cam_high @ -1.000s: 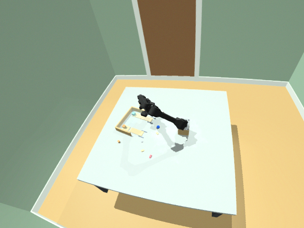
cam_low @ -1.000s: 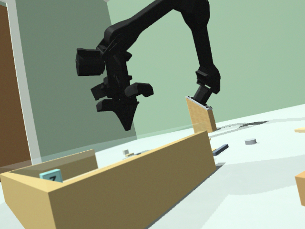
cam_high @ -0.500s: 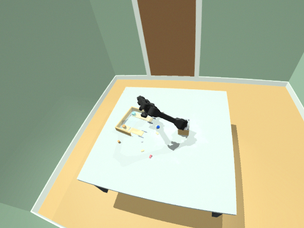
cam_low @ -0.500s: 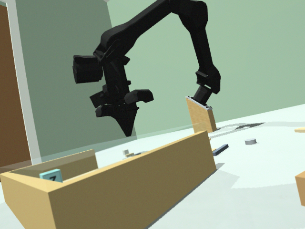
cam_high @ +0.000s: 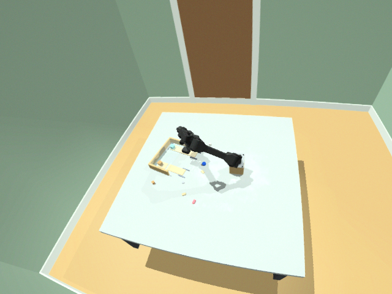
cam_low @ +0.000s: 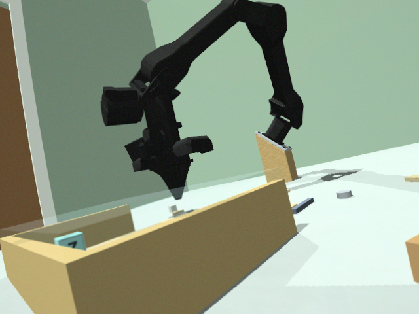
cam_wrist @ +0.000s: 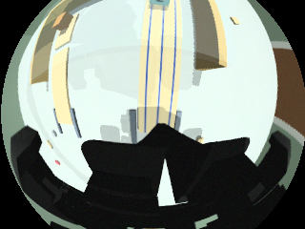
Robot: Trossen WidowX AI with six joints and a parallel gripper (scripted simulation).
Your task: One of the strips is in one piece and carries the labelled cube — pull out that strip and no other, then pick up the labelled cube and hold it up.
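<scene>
The blue disc is 11 cm behind my gripper tip, 9 cm to the left of it and 3 cm below it. Also, from my gripper tip: labelled cube (19 cm ahead, 5 cm to the right, 2 cm below); grey puck (28 cm to the left, 3 cm below, 1 cm ahead); tan strip (9 cm ahead, 4 cm below, 2 cm to the right).
</scene>
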